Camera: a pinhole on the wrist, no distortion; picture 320 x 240 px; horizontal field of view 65.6 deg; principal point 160.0 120.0 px. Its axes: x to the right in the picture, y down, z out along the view. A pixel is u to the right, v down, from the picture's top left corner.
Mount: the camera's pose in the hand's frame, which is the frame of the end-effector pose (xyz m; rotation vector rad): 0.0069 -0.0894 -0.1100 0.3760 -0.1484 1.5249
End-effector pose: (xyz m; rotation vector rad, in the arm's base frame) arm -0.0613 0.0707 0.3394 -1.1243 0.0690 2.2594
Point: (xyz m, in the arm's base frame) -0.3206 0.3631 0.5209
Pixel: 221.7 96.2
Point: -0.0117 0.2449 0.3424
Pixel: 111.2 63.5
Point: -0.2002 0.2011 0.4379
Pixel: 281.2 118.3
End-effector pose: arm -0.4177 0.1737 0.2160 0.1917 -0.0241 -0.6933
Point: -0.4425 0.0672 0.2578
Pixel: 248.8 98.0
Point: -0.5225 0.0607 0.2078
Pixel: 127.6 180.2
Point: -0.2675 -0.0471 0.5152
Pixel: 294.2 15.8
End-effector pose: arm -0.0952 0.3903 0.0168 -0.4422 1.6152 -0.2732
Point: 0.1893 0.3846 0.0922
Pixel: 260.2 223.0
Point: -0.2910 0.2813 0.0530
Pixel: behind the camera
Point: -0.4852 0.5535 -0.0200
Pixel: behind the camera
